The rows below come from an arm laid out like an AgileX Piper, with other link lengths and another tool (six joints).
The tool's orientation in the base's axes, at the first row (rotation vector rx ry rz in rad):
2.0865 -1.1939 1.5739
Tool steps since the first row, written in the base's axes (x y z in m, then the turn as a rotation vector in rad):
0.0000 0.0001 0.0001 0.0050 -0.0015 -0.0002
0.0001 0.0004 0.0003 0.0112 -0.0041 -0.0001
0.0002 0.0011 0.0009 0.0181 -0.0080 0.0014
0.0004 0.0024 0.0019 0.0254 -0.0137 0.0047
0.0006 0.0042 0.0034 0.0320 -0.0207 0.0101
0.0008 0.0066 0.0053 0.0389 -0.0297 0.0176
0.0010 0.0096 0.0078 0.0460 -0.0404 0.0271
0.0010 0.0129 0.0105 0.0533 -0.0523 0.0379
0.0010 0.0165 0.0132 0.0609 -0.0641 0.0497
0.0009 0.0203 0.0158 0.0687 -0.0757 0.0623
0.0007 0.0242 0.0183 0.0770 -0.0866 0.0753
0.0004 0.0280 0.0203 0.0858 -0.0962 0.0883
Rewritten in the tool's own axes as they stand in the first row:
0.0000 -0.0001 -0.0001 0.0009 -0.0027 0.0044
0.0001 -0.0004 -0.0003 0.0025 -0.0057 0.0102
0.0003 -0.0011 -0.0009 0.0061 -0.0087 0.0167
0.0006 -0.0023 -0.0020 0.0121 -0.0114 0.0240
0.0012 -0.0039 -0.0036 0.0206 -0.0132 0.0309
0.0018 -0.0061 -0.0057 0.0318 -0.0146 0.0385
0.0027 -0.0087 -0.0084 0.0455 -0.0156 0.0466
0.0037 -0.0115 -0.0115 0.0610 -0.0163 0.0550
0.0045 -0.0144 -0.0148 0.0773 -0.0175 0.0632
0.0051 -0.0174 -0.0183 0.0943 -0.0192 0.0712
0.0055 -0.0203 -0.0219 0.1114 -0.0219 0.0788
0.0056 -0.0230 -0.0252 0.1279 -0.0257 0.0860

